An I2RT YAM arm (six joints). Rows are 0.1 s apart.
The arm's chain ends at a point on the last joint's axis. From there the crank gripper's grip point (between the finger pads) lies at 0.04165 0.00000 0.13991 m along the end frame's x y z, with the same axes.
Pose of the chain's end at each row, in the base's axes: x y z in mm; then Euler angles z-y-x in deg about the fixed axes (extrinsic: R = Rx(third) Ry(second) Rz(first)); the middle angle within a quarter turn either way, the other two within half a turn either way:
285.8, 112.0, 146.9, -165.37, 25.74, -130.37
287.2, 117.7, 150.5, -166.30, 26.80, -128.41
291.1, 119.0, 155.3, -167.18, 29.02, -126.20
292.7, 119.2, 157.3, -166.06, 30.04, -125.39
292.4, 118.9, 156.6, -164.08, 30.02, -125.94
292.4, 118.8, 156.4, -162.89, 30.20, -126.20
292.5, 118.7, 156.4, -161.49, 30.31, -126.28
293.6, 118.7, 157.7, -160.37, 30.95, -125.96
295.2, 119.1, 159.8, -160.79, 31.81, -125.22
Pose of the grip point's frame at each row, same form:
310.3, 228.2, 61.9, -165.37, 25.74, -130.37
314.2, 236.0, 69.3, -166.30, 26.80, -128.41
323.5, 239.1, 78.9, -167.18, 29.02, -126.20
327.7, 240.2, 83.6, -166.06, 30.04, -125.39
327.7, 239.9, 83.0, -164.08, 30.02, -125.94
328.4, 239.8, 83.0, -162.89, 30.20, -126.20
329.0, 240.0, 83.8, -161.49, 30.31, -126.28
331.9, 240.4, 86.7, -160.37, 30.95, -125.96
335.5, 241.1, 90.5, -160.79, 31.81, -125.22

